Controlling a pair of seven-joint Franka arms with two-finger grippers.
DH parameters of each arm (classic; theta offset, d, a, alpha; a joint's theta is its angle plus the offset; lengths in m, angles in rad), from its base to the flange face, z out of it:
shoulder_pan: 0 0.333 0 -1.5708
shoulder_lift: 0 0 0 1.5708
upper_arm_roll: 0 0.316 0.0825 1.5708
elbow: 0 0 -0.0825 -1.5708
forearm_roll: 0 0.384 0 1.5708
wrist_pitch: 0 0 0.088 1.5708
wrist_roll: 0 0.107 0 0
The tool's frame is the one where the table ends.
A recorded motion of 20 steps. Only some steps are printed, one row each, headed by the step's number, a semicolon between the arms.
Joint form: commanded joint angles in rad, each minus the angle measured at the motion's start. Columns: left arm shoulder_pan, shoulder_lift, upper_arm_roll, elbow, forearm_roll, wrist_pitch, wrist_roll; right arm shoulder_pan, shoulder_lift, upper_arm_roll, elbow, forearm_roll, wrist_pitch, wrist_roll.
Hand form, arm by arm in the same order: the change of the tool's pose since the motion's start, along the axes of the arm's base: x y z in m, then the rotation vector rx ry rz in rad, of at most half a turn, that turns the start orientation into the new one. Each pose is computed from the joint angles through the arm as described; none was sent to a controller.
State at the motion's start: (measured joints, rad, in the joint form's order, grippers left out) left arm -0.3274 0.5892 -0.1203 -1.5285 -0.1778 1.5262 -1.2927; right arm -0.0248 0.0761 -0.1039 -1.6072 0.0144 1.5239 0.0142
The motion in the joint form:
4: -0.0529 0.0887 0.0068 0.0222 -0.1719 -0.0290 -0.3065; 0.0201 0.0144 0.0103 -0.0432 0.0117 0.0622 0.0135
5: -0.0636 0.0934 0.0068 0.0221 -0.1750 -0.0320 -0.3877; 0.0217 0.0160 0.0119 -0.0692 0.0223 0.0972 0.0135
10: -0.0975 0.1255 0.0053 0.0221 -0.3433 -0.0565 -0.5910; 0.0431 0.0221 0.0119 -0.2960 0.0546 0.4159 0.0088
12: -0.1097 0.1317 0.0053 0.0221 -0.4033 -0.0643 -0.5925; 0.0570 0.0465 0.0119 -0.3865 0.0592 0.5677 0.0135
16: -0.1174 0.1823 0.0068 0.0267 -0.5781 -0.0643 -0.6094; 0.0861 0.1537 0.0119 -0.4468 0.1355 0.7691 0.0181
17: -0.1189 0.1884 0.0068 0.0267 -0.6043 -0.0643 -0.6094; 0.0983 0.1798 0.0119 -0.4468 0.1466 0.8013 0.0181
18: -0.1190 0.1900 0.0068 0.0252 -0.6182 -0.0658 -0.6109; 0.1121 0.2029 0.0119 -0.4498 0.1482 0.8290 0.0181
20: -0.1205 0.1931 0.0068 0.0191 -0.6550 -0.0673 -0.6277; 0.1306 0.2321 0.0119 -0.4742 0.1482 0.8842 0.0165
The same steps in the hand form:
4: -0.0233 -0.0425 -0.0419 0.1074 0.1653 0.2710; 0.0085 0.0176 -0.0238 0.0082 -0.0054 0.0143
5: -0.0277 -0.0483 -0.0448 0.1634 0.1747 0.3217; 0.0104 0.0202 -0.0343 0.0176 -0.0138 0.0146
10: -0.0498 -0.0818 -0.0564 0.2259 0.3286 0.4990; 0.0139 0.0326 -0.1191 0.0347 -0.1016 0.0163
12: -0.0568 -0.0935 -0.0567 0.1981 0.3776 0.5098; 0.0135 0.0395 -0.1622 0.0285 -0.1377 0.0153
16: -0.0639 -0.1119 -0.0756 0.1319 0.5289 0.5926; 0.0230 0.0558 -0.2337 0.0627 -0.1740 -0.0227
17: -0.0650 -0.1148 -0.0776 0.1197 0.5505 0.6031; 0.0262 0.0625 -0.2461 0.0655 -0.1800 -0.0209
18: -0.0658 -0.1158 -0.0781 0.1148 0.5632 0.6093; 0.0277 0.0700 -0.2585 0.0625 -0.1811 -0.0105
20: -0.0682 -0.1190 -0.0795 0.1125 0.5974 0.6338; 0.0243 0.0794 -0.2809 0.0549 -0.1821 0.0049

